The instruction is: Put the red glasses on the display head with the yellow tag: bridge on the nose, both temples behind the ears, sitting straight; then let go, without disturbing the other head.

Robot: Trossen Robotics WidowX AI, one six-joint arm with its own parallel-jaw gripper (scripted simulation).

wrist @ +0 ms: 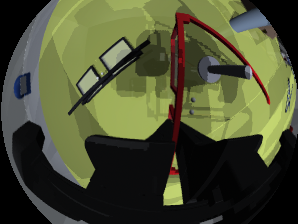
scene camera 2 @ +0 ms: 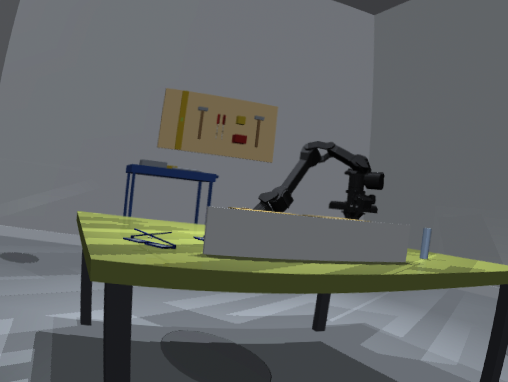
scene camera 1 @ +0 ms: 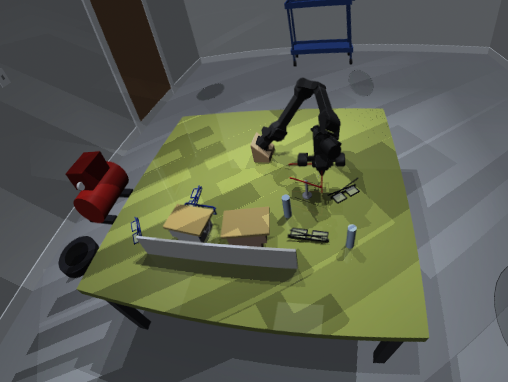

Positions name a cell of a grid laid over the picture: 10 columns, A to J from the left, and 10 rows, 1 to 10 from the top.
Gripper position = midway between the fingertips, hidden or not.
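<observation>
I can see a grey board (scene camera 1: E7). There is my gripper (scene camera 2: G7), part of what I am looking at as well. A grey post (wrist: H4) is visible to me too, and that same view also gives me my own gripper (wrist: F6).
</observation>
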